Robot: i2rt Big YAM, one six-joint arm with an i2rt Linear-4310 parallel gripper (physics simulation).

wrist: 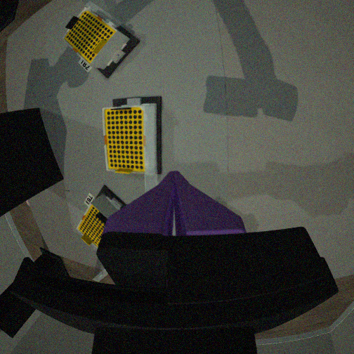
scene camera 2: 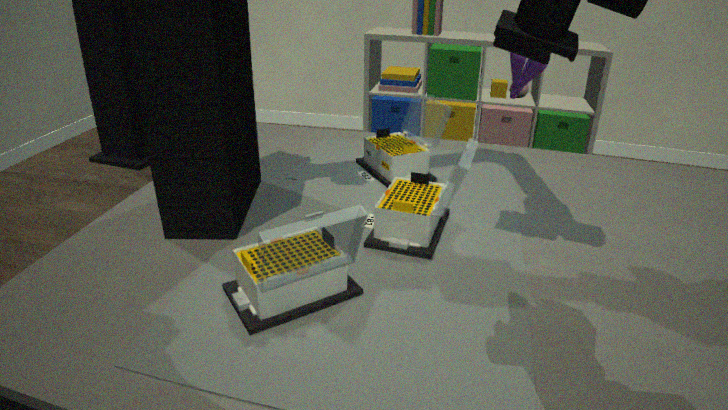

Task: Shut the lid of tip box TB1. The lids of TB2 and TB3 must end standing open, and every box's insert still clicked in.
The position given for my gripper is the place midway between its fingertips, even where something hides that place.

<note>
I see my gripper [scene camera 2: 512, 96], a yellow insert [scene camera 2: 418, 196], a yellow insert [wrist: 92, 225], a clear lid [scene camera 2: 320, 243], a clear lid [scene camera 2: 461, 168] and a tip box [scene camera 2: 384, 167].
My gripper also shows in the wrist view [wrist: 173, 178].
</note>
